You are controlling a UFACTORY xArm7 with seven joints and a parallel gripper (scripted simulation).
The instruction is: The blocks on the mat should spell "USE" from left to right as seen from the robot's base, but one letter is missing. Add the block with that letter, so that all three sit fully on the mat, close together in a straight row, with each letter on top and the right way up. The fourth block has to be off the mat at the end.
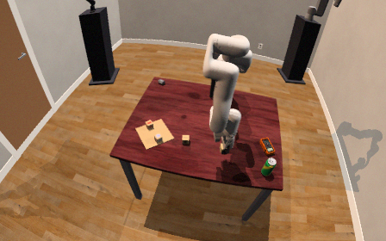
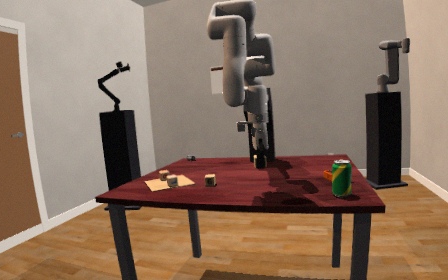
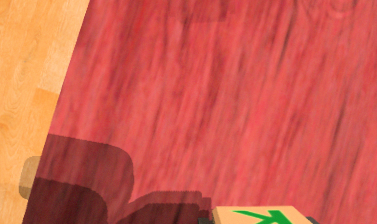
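Now: hand 22 cm past the tan mat, 42 cm to the left of it and 12 cm above it. From my hand the other things lie so: letter block 15 cm behind, 21 cm to the right, 10 cm below; green soda can 12 cm ahead, 28 cm to the left, 6 cm below; small grey object 80 cm behind, 41 cm to the right, 10 cm below.
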